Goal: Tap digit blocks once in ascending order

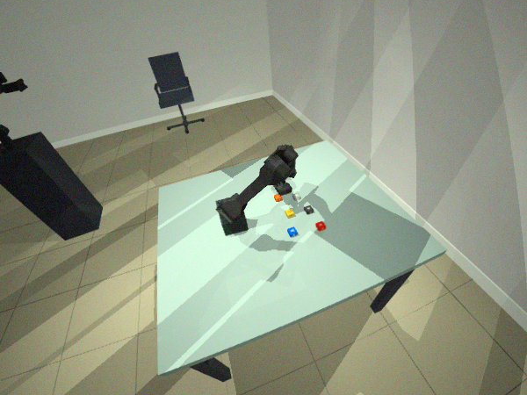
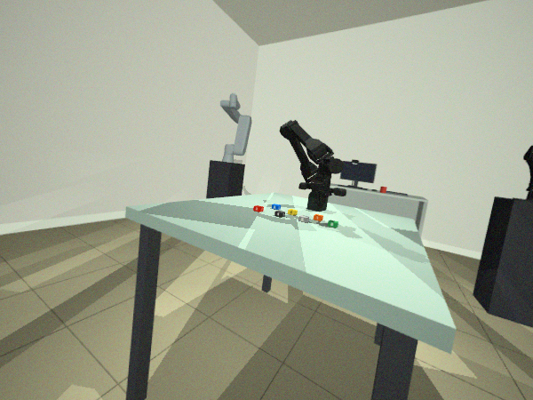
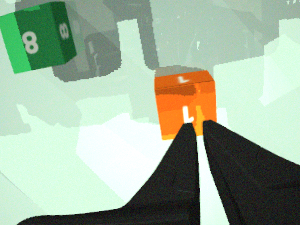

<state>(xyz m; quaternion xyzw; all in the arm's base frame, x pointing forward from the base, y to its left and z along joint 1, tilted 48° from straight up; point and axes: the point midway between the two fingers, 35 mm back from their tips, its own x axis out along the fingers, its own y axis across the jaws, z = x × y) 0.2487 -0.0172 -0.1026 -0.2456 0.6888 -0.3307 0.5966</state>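
The orange block lies 4 cm below my gripper tip. From my gripper tip the other things lie so: grey block (8 cm ahead, 4 cm to the right, 4 cm below); yellow block (11 cm to the right, 4 cm below); green block (5 cm ahead, 7 cm to the left, 4 cm below).
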